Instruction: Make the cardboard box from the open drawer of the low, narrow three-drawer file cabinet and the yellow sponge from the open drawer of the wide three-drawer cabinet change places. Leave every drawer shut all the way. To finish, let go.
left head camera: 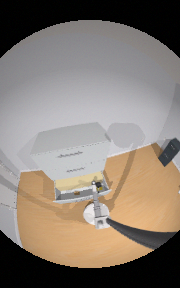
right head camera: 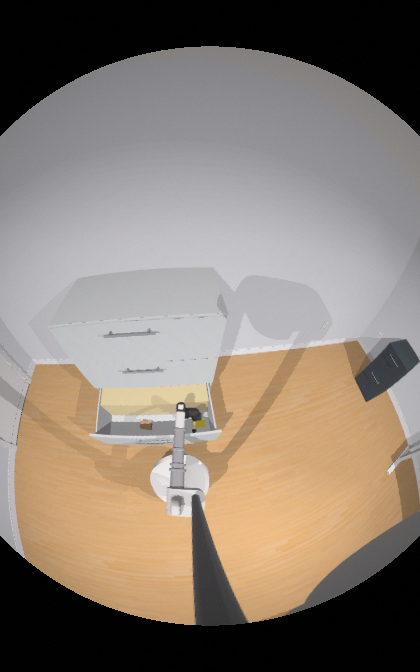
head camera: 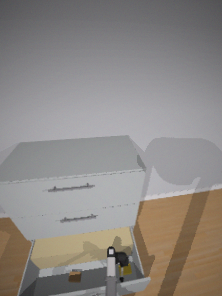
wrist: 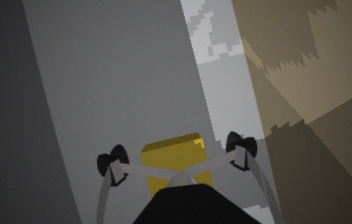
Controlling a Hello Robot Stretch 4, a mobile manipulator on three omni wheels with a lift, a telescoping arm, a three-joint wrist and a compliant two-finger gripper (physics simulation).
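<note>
The wide cabinet [head camera: 75,155] [left head camera: 70,140] [right head camera: 145,295] has its bottom drawer [right head camera: 104,419] pulled out; its upper two drawers look shut. The yellow sponge [head camera: 127,269] [right head camera: 200,424] [wrist: 175,161] lies at the right end of that drawer. My gripper [right head camera: 198,422] [wrist: 177,151] is open above the sponge, which shows between and below the spread fingertips in the wrist view. A small brown cardboard box [head camera: 75,276] [left head camera: 76,192] [right head camera: 145,425] lies in the same drawer, left of the arm. The dark narrow file cabinet [left head camera: 170,152] [right head camera: 385,372] stands far right; no open drawer shows on it.
The drawer's side walls and front panel stand around the gripper. The cabinet's pale lower back area [right head camera: 150,395] lies behind it. My round white base [right head camera: 160,475] is close in front of the drawer. A white object [right head camera: 400,460] shows at the right edge.
</note>
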